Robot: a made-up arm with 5 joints. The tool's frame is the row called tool. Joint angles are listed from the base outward.
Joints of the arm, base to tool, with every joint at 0 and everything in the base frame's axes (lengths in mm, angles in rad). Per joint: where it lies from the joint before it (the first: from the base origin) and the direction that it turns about. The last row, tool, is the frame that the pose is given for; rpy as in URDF.
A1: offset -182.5 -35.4 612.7 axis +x
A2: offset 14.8 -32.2 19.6 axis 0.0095 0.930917 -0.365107
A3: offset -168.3 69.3 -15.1 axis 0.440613 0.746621 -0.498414
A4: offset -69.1 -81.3 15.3 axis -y
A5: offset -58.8 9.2 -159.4 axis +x
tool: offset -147.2 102.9 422.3 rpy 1.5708 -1.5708 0
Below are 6 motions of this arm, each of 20 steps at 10 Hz.
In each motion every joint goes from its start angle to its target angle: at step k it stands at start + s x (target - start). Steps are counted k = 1, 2, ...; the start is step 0. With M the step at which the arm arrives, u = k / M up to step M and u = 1 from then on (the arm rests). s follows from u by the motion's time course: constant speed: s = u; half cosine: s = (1 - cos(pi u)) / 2; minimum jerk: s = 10 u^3 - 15 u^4 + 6 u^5.
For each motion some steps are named. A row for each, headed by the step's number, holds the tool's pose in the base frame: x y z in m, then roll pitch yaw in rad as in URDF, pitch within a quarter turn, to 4 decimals.
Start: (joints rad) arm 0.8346 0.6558 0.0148 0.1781 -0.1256
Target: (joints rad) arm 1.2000 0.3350 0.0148 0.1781 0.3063
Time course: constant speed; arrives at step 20
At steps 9, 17, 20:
9: -0.4723 -0.3478 0.9482 2.7724 -0.4553 -1.2430
17: -0.5369 -0.4006 0.8047 2.9256 -0.1717 -1.4205
20: -0.5588 -0.4066 0.7460 2.9673 -0.0584 -1.4723

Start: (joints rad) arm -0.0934 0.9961 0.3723 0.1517 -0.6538
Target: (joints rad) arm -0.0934 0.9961 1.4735 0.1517 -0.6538
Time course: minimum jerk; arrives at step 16
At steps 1, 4, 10, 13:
1: -0.1016 0.3770 0.9450 0.9316 -0.2652 0.2665
4: -0.0607 0.3599 0.9370 0.9552 -0.2045 0.1703
10: 0.1231 0.1885 0.8344 0.9672 0.1881 -0.3936
13: 0.1508 0.1083 0.7804 0.9146 0.3237 -0.6101

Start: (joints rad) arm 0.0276 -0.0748 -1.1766 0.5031 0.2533
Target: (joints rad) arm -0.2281 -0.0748 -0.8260 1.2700 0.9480
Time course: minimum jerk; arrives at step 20
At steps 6, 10, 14, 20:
6: -0.5947 -0.3366 0.5176 -0.9379 -0.3076 -2.5973
10: -0.5134 -0.4165 0.5548 -0.9586 -0.3451 -2.3063
14: -0.4131 -0.4689 0.5982 -0.9575 -0.3925 -2.0303
20: -0.3611 -0.4827 0.6231 -0.9502 -0.4227 -1.9032

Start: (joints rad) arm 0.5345 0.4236 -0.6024 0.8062 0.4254
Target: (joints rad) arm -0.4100 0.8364 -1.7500 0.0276 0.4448
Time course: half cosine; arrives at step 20
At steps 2, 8, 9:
2: -0.6848 -0.2446 0.6704 -2.1266 -0.4444 -2.2927
8: -0.6328 -0.2575 0.8011 -1.7745 -0.8312 -2.3499
9: -0.6194 -0.2483 0.8342 -1.6629 -0.9230 -2.4057

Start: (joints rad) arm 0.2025 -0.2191 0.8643 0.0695 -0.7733
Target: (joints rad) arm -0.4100 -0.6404 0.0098 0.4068 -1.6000
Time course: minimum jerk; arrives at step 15
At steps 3, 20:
3: -0.4628 0.2539 0.8821 0.9053 -1.0665 0.5554
20: -0.3294 0.0790 0.0592 -0.9059 0.4845 1.7880

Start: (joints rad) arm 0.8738 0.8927 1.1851 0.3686 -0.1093
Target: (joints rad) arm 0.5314 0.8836 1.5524 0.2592 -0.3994
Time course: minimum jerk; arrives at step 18
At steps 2, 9, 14, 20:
2: 0.0168 -0.3007 0.9277 1.6791 0.2922 -0.7182
9: 0.0717 -0.2085 0.8960 1.5047 0.3854 -0.6578
14: 0.1037 -0.1417 0.8479 1.3657 0.4868 -0.6523
20: 0.1080 -0.1313 0.8377 1.3416 0.5060 -0.6563

